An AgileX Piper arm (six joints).
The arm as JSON. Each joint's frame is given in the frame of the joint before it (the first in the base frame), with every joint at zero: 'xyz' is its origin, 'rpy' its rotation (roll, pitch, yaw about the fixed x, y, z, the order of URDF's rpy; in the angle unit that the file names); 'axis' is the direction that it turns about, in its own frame. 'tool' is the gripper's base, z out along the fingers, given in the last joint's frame.
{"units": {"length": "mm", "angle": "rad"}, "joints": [
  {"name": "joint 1", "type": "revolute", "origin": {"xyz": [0.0, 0.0, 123.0], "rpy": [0.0, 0.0, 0.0]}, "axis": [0.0, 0.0, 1.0]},
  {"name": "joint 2", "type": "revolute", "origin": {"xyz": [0.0, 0.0, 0.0], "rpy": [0.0, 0.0, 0.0]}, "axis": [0.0, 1.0, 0.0]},
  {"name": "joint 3", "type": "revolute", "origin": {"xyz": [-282.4, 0.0, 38.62], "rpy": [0.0, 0.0, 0.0]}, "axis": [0.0, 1.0, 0.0]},
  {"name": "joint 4", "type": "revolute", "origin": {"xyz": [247.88, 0.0, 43.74], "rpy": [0.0, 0.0, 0.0]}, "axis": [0.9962, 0.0, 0.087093]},
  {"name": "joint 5", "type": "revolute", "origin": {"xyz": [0.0, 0.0, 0.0], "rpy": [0.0, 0.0, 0.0]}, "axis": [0.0, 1.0, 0.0]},
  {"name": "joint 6", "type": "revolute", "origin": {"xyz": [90.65, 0.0, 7.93], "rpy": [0.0, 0.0, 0.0]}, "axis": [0.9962, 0.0, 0.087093]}
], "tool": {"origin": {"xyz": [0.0, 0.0, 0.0], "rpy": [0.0, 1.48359, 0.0]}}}
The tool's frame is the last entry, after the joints.
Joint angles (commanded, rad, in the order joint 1, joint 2, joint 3, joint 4, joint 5, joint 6), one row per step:
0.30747 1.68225 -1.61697 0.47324 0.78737 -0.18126
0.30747 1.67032 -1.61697 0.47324 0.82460 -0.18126
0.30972 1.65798 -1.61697 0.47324 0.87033 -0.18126
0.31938 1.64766 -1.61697 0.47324 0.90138 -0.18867
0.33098 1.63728 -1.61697 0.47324 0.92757 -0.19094
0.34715 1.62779 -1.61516 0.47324 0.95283 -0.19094
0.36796 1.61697 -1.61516 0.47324 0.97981 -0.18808
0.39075 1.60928 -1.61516 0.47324 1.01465 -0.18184
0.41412 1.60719 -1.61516 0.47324 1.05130 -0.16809
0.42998 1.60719 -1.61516 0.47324 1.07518 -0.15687
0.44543 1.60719 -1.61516 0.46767 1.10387 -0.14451
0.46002 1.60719 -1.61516 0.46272 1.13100 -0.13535
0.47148 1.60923 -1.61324 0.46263 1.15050 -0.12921
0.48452 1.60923 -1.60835 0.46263 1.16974 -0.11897
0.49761 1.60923 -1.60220 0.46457 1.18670 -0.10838
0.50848 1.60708 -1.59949 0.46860 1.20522 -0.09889
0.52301 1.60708 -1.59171 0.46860 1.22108 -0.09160
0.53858 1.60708 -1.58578 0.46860 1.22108 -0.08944
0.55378 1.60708 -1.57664 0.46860 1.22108 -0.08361
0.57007 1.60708 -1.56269 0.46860 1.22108 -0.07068
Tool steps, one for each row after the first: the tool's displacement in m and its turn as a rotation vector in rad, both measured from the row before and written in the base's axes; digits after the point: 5 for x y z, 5 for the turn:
-0.00543 -0.00060 0.00241 -0.00687 0.02007 0.01696
-0.00654 0.00012 0.00208 -0.00941 0.02677 0.02307
-0.00614 0.00263 0.00213 -0.00994 0.01223 0.02865
-0.00616 0.00312 0.00240 -0.00597 0.01077 0.02503
-0.00668 0.00452 0.00155 -0.00569 0.01369 0.02765
-0.00792 0.00568 0.00248 -0.00424 0.01365 0.03111
-0.00822 0.00624 0.00096 -0.00732 0.02476 0.03426
-0.00727 0.00663 -0.00105 -0.00815 0.03556 0.03019
-0.00462 0.00449 -0.00112 -0.00577 0.02561 0.01852
-0.00481 0.00380 -0.00150 -0.01309 0.02759 0.01869
-0.00461 0.00346 -0.00135 -0.01347 0.02452 0.01929
-0.00324 0.00311 -0.00207 -0.00884 0.02230 0.01538
-0.00410 0.00322 -0.00219 -0.00850 0.02522 0.01359
-0.00409 0.00330 -0.00235 -0.00677 0.02552 0.01242
-0.00429 0.00248 -0.00058 -0.00364 0.02205 0.01191
-0.00436 0.00338 -0.00278 -0.01019 0.02298 0.01579
-0.00333 0.00407 -0.00169 -0.00272 0.00634 0.01381
-0.00342 0.00385 -0.00260 -0.00407 0.01112 0.01044
-0.00390 0.00396 -0.00397 -0.00615 0.01909 0.00569

